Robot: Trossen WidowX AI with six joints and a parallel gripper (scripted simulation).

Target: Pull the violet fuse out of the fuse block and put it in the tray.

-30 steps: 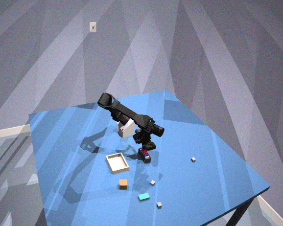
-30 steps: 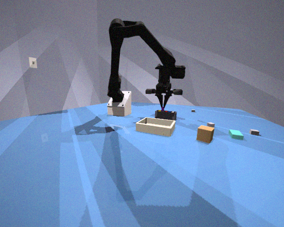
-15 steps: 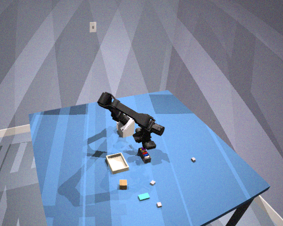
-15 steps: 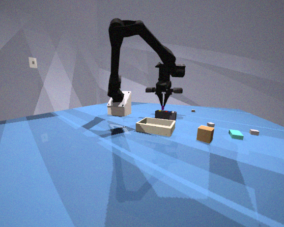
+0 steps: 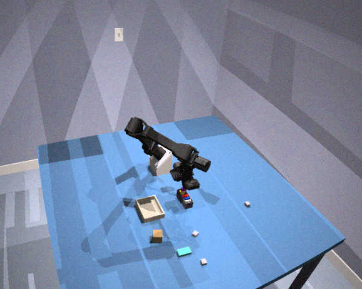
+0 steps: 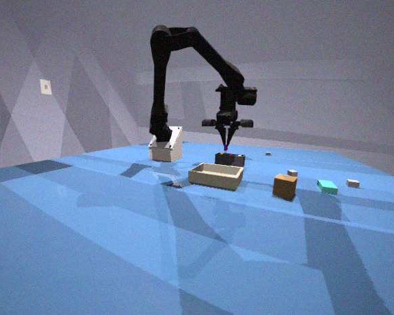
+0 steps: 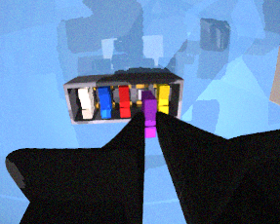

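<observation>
Now: gripper tip 20 mm short of the red fuse and 50 mm above it. Round my gripper tip: violet fuse (10 mm below); blue fuse (40 mm ahead, 10 mm to the right, 50 mm below); yellow fuse (20 mm behind, 50 mm below).
</observation>
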